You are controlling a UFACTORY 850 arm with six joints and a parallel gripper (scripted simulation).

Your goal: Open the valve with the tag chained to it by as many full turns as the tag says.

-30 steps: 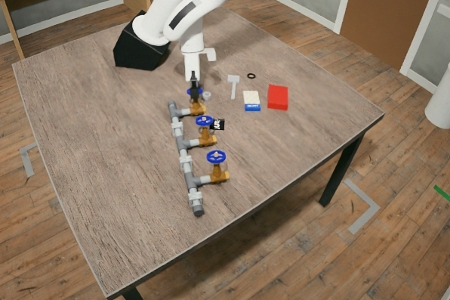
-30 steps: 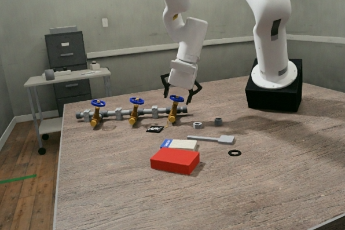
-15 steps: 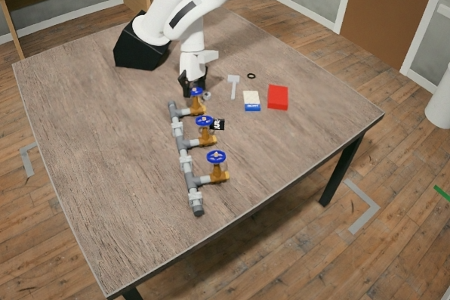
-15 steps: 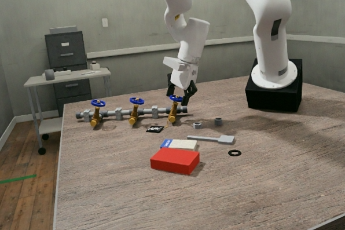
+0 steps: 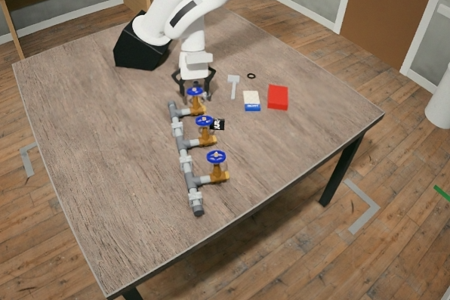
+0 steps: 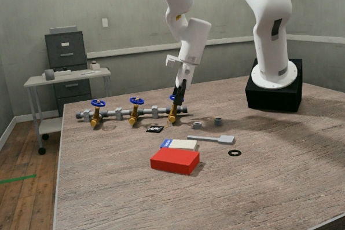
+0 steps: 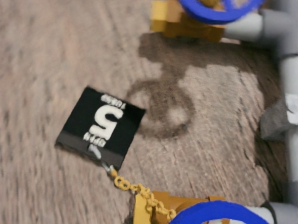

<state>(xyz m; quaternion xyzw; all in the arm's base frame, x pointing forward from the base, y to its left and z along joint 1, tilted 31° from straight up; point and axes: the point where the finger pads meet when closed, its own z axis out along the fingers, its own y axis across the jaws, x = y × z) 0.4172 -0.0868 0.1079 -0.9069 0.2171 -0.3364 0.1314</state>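
Right now my hand is 90 mm to the right of the grey hex nut, 90 mm above it and 50 mm past it. From my hand the other things lie so: grey cap: 130 mm behind, 100 mm below, 90 mm to the left; then grey t-shaped tool: 230 mm to the left, 100 mm below, 50 mm behind; then black tag: 100 mm below, 100 mm ahead, 40 mm to the left.
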